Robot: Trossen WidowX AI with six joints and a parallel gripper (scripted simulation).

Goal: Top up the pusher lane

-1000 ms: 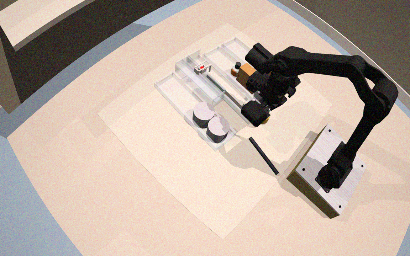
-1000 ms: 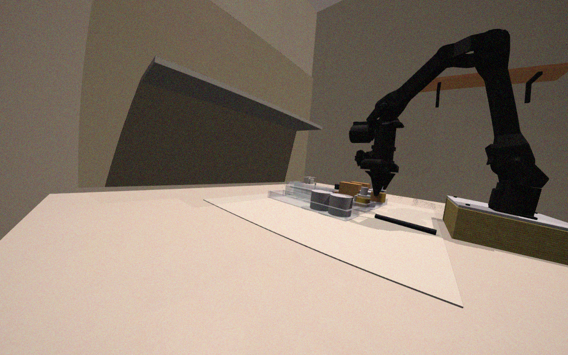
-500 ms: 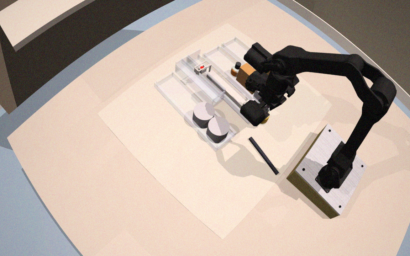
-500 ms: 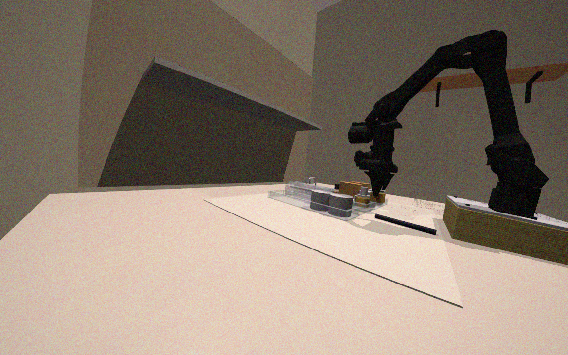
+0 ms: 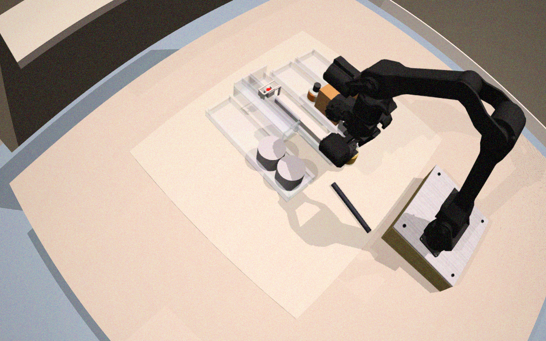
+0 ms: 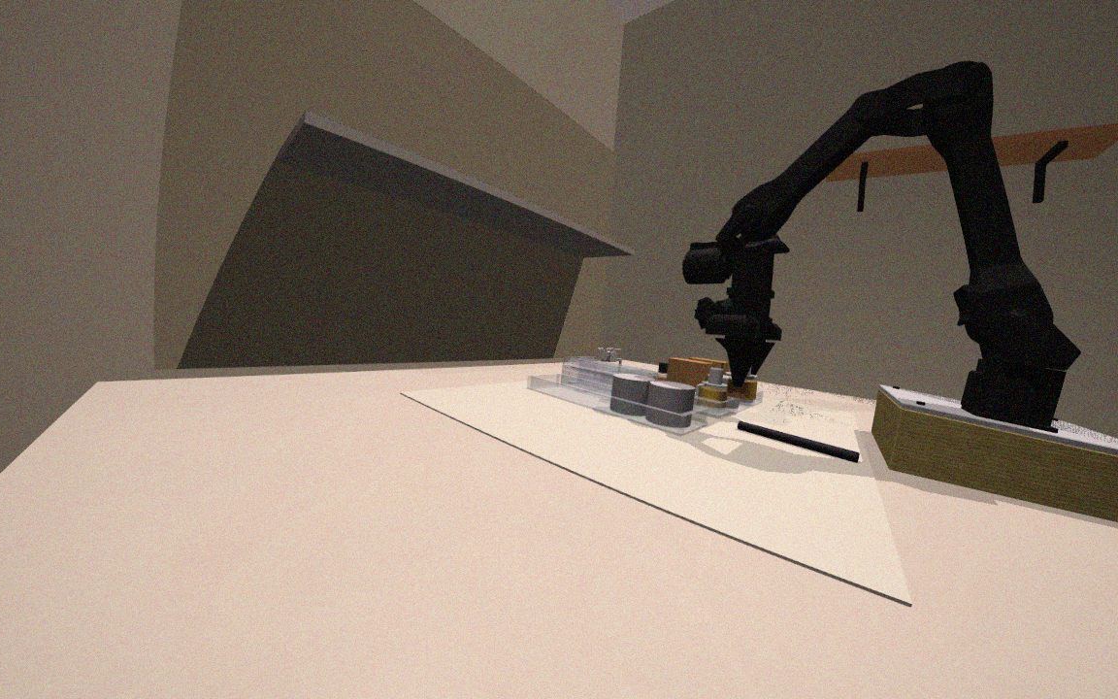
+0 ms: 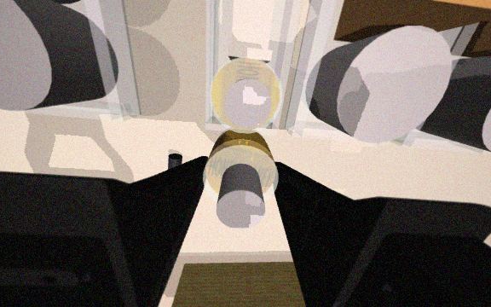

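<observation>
Now: gripper tip 9 cm past the black rod, 7 cm to the right of it and 5 cm above it.
</observation>
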